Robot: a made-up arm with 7 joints.
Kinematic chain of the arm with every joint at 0, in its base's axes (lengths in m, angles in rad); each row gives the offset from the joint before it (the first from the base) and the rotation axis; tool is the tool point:
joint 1: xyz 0 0 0.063 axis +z
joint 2: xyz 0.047 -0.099 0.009 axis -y
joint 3: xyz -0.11 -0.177 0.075 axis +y
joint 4: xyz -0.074 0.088 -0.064 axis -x
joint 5: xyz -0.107 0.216 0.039 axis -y
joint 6: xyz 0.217 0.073 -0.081 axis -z
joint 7: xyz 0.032 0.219 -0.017 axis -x
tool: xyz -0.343 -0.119 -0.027
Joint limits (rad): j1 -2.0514..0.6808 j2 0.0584..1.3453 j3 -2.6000..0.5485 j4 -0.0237..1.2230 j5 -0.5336..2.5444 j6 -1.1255..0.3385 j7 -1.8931..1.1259
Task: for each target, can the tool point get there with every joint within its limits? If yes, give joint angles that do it. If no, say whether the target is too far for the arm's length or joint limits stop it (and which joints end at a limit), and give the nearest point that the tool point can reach.
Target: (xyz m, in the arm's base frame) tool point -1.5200 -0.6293 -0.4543
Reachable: no: too far | nearest point -0.6329 -0.2620 -0.2783 | short by 0.976 m
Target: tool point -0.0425 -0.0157 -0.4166
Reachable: yes | joints 0.4219 0.6194 -0.1034 0.9518 -0.1600 -0.0278 0.2895
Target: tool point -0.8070 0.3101 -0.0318
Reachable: no: joint limits stop it (at a limit: joint 2, joint 3, joint 4, joint 5, joint 7) | nearest point -0.6382 0.2452 -0.0675 | short by 0.184 m
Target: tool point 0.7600 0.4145 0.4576
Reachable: no: joint limits stop it (at a limit: joint 2, joint 4, joint 5, joint 6, joint 7) | nearest point 0.5951 0.3246 0.3938 | short by 0.198 m
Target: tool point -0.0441 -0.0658 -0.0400
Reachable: yes | joints 0.1375 0.8181 -0.4382 0.0906 2.0366 -0.8216 0.2755
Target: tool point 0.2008 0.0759 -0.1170
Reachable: yes | joints 0.3510 0.1898 -0.6250 0.9048 1.7322 -0.1923 -0.6046
